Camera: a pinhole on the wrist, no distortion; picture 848 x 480 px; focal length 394.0 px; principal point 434.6 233.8 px. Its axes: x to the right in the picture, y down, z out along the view. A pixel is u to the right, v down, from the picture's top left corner.
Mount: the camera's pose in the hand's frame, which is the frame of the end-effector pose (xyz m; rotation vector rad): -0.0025 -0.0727 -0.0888 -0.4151 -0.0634 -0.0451
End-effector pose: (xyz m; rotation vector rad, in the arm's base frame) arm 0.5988 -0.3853 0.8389 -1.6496 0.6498 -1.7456
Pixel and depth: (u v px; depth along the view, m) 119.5 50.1 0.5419
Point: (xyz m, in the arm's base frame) 1.0667 0.0498 0.6110
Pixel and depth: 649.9 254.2 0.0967
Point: 0.5962 -0.3981 0.8921
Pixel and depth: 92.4 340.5 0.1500
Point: 0.6254 -0.3015 0.7264
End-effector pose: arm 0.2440 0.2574 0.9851 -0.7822 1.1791 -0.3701
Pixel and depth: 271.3 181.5 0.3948
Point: 0.4287 0.5064 1.1289
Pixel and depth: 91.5 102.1 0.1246
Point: 0.2395 0.3061 1.1128
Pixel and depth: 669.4 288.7 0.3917
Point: 0.5472 0.3024 0.7921
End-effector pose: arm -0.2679 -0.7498 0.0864 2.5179 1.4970 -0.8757
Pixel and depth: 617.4 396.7 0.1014
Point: -0.2446 -0.7167 0.0722
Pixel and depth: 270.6 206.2 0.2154
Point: -0.3486 -0.8703 0.0494
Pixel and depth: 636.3 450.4 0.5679
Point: 0.0502 -0.8726 -0.4165
